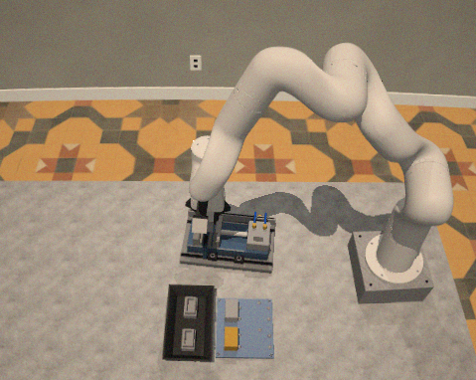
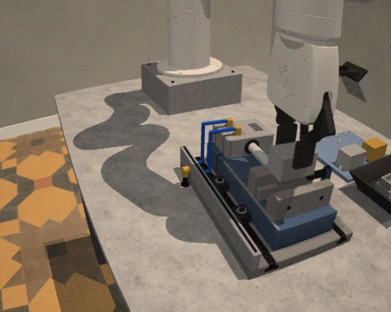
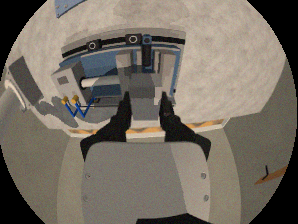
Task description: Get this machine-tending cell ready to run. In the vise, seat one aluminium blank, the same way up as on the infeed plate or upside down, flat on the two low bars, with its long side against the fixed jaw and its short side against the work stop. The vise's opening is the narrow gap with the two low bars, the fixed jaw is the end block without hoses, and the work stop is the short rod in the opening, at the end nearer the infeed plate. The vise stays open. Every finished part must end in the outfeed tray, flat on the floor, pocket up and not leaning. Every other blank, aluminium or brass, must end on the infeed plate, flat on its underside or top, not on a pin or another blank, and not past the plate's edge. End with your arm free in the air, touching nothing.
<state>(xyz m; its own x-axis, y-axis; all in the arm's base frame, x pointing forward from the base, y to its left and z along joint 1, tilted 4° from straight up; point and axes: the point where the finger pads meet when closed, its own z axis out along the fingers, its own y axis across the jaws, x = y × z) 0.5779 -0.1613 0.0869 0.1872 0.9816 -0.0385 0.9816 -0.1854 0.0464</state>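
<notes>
My gripper is now 7 cm above the fixed jaw and 3 cm short of it. Also, from my hand: vise 11 cm below, 7 cm behind, 2 cm to the left; grey rail 11 cm below, 8 cm behind, 7 cm to the right; work stop 6 cm below, 5 cm to the left, 1 cm ahead.
</notes>
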